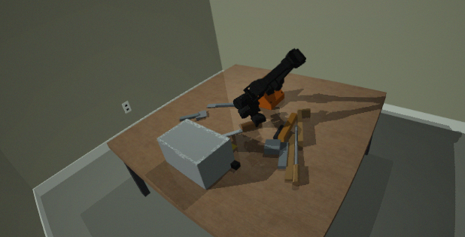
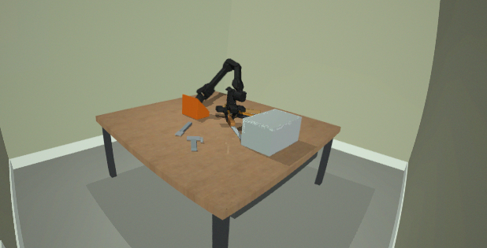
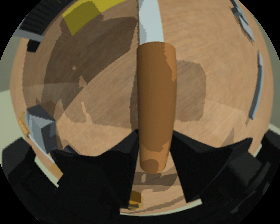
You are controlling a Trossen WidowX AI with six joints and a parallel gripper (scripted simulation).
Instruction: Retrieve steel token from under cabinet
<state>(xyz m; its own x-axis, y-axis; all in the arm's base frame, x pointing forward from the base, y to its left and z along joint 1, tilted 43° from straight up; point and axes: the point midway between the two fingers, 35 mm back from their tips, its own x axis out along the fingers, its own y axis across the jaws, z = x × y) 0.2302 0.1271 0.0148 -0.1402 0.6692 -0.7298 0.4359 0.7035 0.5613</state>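
The grey block is 190 mm to the left of my gripper tip, 90 mm ahead of it and 10 mm above it. The rest, counted from my gripper tip: wooden stick (290 mm to the left, 80 mm ahead); orange bar (160 mm to the left, 80 mm behind, 10 mm above); grey t-piece (380 mm to the right, 140 mm ahead).
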